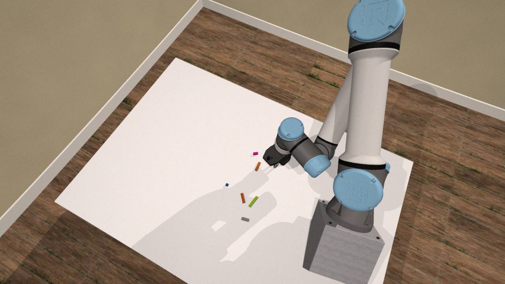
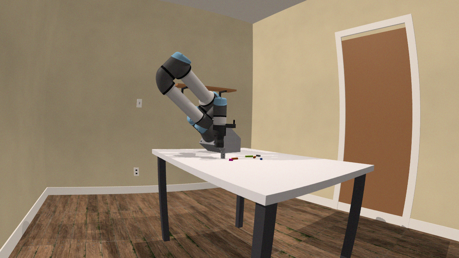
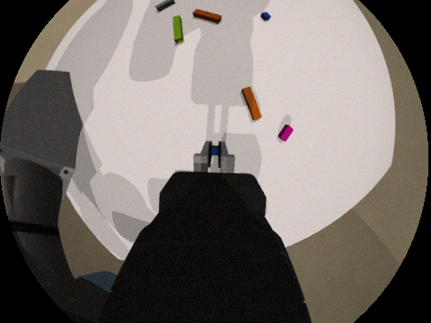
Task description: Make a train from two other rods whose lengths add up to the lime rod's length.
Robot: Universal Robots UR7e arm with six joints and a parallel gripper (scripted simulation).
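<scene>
Now: the magenta rod 10 cm ahead of my hand, 1 cm to the right of it and 1 cm below it. Round my hand: lime rod (18 cm to the left, 2 cm ahead, 1 cm below); then grey rod (26 cm to the left, 3 cm ahead, 1 cm below).
</scene>
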